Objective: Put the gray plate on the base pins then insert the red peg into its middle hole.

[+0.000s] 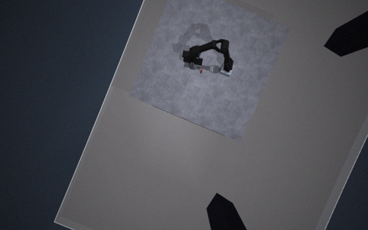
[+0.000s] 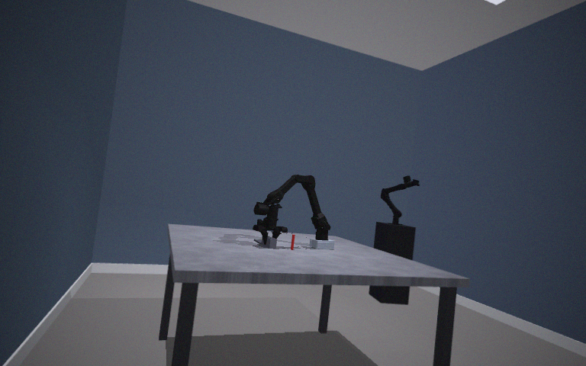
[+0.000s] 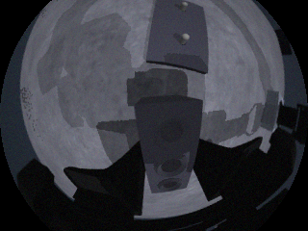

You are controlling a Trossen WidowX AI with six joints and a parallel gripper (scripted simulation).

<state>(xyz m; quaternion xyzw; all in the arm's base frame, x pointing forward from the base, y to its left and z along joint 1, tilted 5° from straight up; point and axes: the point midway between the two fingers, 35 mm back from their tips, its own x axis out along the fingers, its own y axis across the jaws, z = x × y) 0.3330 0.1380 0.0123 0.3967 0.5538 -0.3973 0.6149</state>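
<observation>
The dark base lies 14 cm to the right of my gripper tip and 2 cm ahead of it. From my gripper tip the other things lie so: red peg: 12 cm behind, 3 cm to the left, 3 cm above; gray plate: 3 cm above.
</observation>
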